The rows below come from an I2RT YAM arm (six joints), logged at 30 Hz.
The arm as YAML. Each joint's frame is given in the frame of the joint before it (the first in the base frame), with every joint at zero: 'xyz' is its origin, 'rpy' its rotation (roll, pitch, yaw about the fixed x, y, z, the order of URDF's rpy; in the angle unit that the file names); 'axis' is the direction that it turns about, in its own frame. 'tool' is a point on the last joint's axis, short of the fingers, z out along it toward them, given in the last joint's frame.
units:
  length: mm
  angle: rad
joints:
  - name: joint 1
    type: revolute
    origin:
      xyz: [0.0, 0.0, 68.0]
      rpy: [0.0, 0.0, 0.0]
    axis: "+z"
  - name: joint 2
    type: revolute
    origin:
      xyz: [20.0, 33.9, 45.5]
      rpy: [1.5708, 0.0, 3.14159]
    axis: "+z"
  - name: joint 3
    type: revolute
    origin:
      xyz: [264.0, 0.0, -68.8]
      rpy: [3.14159, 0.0, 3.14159]
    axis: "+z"
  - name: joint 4
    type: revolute
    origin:
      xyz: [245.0, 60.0, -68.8]
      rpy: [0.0, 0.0, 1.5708]
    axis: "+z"
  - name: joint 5
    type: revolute
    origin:
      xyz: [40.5, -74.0, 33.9]
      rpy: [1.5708, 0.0, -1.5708]
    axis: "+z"
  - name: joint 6
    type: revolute
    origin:
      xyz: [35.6, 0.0, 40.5]
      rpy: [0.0, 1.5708, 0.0]
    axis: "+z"
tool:
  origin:
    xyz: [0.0, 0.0, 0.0]
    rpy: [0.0, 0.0, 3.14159]
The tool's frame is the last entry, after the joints.
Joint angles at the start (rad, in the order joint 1, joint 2, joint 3, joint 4, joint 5, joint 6):
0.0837 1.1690 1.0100 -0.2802 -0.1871 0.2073
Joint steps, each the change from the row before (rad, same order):
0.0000 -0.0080 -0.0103 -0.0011 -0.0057 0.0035
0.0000 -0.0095 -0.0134 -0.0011 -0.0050 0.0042
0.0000 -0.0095 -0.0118 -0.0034 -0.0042 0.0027
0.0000 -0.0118 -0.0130 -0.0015 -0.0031 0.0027
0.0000 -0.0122 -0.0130 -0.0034 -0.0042 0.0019
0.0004 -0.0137 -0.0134 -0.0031 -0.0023 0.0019
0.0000 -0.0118 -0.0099 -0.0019 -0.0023 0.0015
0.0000 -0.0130 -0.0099 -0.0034 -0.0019 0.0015
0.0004 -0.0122 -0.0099 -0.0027 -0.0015 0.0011
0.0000 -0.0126 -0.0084 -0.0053 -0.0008 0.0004
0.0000 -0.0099 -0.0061 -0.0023 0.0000 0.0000
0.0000 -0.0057 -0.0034 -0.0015 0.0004 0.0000
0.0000 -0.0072 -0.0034 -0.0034 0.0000 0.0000
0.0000 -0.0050 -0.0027 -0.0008 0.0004 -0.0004
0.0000 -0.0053 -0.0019 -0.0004 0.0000 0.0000
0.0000 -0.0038 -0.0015 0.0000 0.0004 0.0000
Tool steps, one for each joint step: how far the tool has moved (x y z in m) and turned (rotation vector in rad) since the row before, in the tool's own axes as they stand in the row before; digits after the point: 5 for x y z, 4 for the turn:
0.00249 -0.00010 -0.00110 -0.0049 0.0044 0.0041
0.00331 -0.00030 -0.00113 -0.0039 0.0059 0.0052
0.00306 -0.00025 -0.00130 -0.0029 0.0064 0.0038
0.00300 -0.00018 -0.00178 -0.0025 0.0033 0.0032
0.00320 -0.00017 -0.00186 -0.0032 0.0049 0.0028
0.00318 -0.00006 -0.00216 -0.0020 0.0033 0.0023
0.00216 0.00004 -0.00205 -0.0022 0.0005 0.0015
0.00222 0.00008 -0.00235 -0.0018 0.0007 0.0016
0.00227 0.00010 -0.00208 -0.0017 0.0008 0.0010
0.00204 0.00009 -0.00236 -0.0005 0.0012 0.0006
0.00126 0.00014 -0.00190 -0.0003 -0.0014 -0.0003
0.00071 0.00007 -0.00110 0.0002 -0.0009 -0.0002
0.00079 0.00016 -0.00150 -0.0001 -0.0004 -0.0001
0.00049 0.00010 -0.00099 0.0001 -0.0015 -0.0007
0.00018 0.00022 -0.00117 -0.0007 -0.0029 -0.0006
0.00014 0.00014 -0.00082 -0.0001 -0.0023 -0.0005

